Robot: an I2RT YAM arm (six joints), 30 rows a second.
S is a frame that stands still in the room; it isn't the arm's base.
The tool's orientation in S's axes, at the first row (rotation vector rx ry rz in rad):
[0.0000 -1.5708 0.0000]
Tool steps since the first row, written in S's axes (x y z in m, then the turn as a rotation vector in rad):
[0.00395 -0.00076 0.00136 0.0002 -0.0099 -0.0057]
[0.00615 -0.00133 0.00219 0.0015 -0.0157 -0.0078]
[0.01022 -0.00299 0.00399 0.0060 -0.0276 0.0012]
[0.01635 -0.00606 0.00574 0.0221 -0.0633 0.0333]
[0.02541 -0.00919 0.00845 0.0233 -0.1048 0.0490]
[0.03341 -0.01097 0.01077 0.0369 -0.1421 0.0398]
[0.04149 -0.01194 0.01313 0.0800 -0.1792 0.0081]
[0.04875 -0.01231 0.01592 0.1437 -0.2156 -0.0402]
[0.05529 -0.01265 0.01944 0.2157 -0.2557 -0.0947]
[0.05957 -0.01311 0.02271 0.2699 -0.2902 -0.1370]
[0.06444 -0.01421 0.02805 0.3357 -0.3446 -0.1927]
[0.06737 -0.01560 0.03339 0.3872 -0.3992 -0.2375]
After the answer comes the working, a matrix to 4 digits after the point.
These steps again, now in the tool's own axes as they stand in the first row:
[0.00136 -0.00076 -0.00395 -0.0057 -0.0099 -0.0002]
[0.00219 -0.00133 -0.00615 -0.0078 -0.0157 -0.0015]
[0.00399 -0.00299 -0.01022 0.0012 -0.0276 -0.0060]
[0.00574 -0.00606 -0.01635 0.0333 -0.0633 -0.0221]
[0.00845 -0.00919 -0.02541 0.0490 -0.1048 -0.0233]
[0.01077 -0.01097 -0.03341 0.0398 -0.1421 -0.0369]
[0.01313 -0.01194 -0.04149 0.0081 -0.1792 -0.0800]
[0.01592 -0.01231 -0.04875 -0.0402 -0.2156 -0.1437]
[0.01944 -0.01265 -0.05529 -0.0947 -0.2557 -0.2157]
[0.02271 -0.01311 -0.05957 -0.1370 -0.2902 -0.2699]
[0.02805 -0.01421 -0.06444 -0.1927 -0.3446 -0.3357]
[0.03339 -0.01560 -0.06737 -0.2375 -0.3992 -0.3872]

The tool's axes in the first row as the columns of a matrix, in S's axes (rounded; the answer above uses it unrounded):
[0.0000 0.0000 -1.0000]
[0.0000 1.0000 0.0000]
[1.0000 0.0000 0.0000]

